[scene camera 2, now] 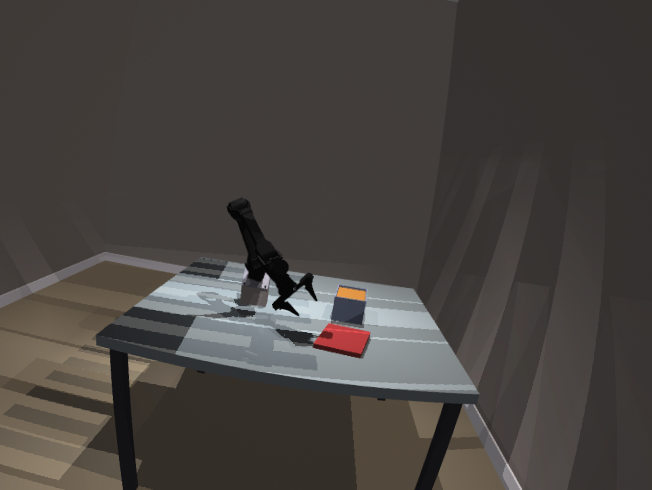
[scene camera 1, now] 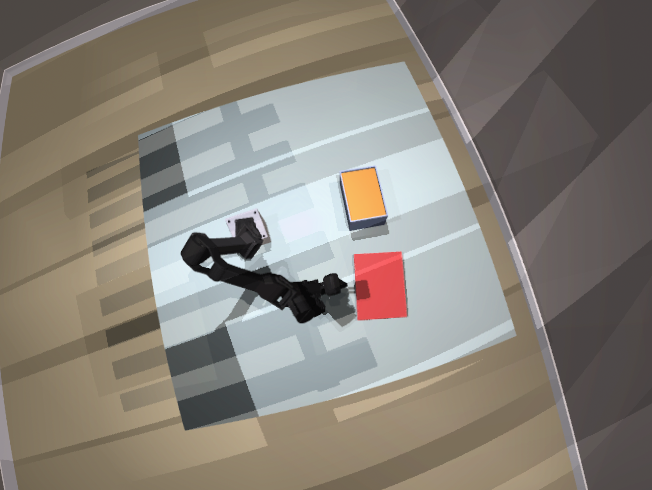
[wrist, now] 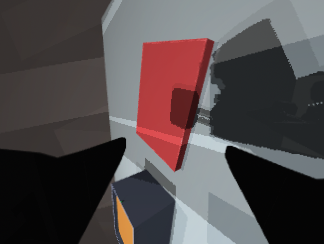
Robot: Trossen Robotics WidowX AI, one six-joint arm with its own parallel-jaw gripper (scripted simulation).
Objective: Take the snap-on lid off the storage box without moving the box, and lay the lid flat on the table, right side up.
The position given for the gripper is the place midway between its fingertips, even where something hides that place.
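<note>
Open and holding nothing, the gripper (scene camera 1: 338,288) shares the scene with a red lid (scene camera 1: 380,291). The gripper (scene camera 2: 308,308) appears again with the lid (scene camera 2: 348,341), and a dark storage box (scene camera 2: 349,303) is there as well. The lid (wrist: 172,75) and the gripper (wrist: 175,146) are both visible from the wrist too.
</note>
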